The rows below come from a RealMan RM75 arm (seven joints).
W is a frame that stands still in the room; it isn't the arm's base.
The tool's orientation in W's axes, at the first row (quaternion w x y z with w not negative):
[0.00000, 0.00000, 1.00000, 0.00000]
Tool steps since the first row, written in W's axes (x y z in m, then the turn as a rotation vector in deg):
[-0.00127, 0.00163, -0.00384, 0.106, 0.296, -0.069]
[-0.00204, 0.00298, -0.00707, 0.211, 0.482, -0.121]
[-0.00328, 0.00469, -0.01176, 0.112, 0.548, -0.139]
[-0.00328, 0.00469, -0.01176, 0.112, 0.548, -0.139]
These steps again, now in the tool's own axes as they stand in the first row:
[0.00127, 0.00163, 0.00384, -0.106, 0.296, 0.069]
[0.00204, 0.00298, 0.00707, -0.211, 0.482, 0.121]
[0.00328, 0.00469, 0.01176, -0.112, 0.548, 0.139]
[0.00328, 0.00469, 0.01176, -0.112, 0.548, 0.139]

